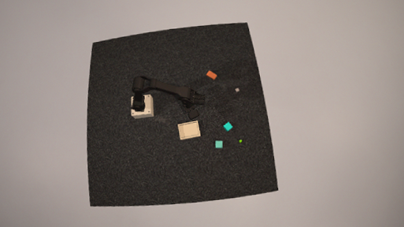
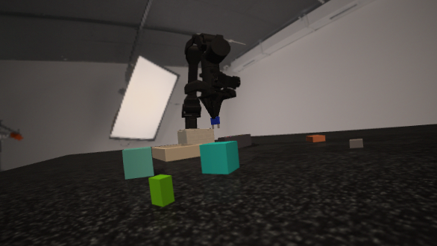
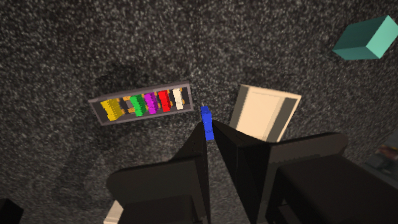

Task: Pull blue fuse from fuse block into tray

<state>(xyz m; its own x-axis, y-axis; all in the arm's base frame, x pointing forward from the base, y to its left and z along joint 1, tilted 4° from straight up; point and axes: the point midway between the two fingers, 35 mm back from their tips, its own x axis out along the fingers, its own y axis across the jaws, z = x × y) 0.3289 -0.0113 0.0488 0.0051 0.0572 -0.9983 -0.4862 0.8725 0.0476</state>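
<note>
My gripper tip is 13 cm to the left of the tan tray and 10 cm above it. From my gripper tip the other things lie so: orange block (14 cm ahead, 27 cm to the left, 9 cm below); teal cube (25 cm ahead, 10 cm to the right, 8 cm below); blue fuse (1 cm below).
</note>
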